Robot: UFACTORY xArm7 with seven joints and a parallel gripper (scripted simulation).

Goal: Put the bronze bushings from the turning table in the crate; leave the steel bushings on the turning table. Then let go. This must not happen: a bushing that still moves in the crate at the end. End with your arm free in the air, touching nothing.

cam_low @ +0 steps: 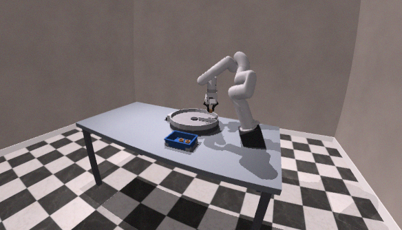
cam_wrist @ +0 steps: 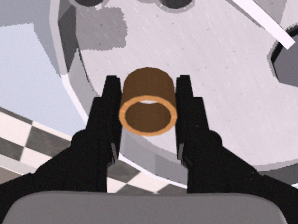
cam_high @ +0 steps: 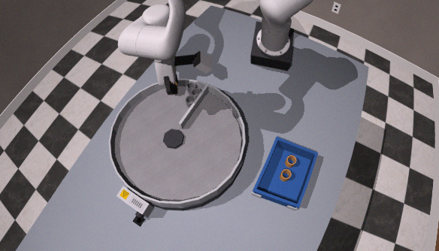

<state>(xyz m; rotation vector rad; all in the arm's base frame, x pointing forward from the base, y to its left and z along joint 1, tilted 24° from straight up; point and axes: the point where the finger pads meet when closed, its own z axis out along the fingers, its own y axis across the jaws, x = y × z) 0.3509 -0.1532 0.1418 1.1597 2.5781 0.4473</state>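
Now: hand 2 cm past the blue crate, 42 cm to the right of it and 12 cm above it. Also, from my hand: turning table 11 cm ahead, 9 cm to the left, 9 cm below.
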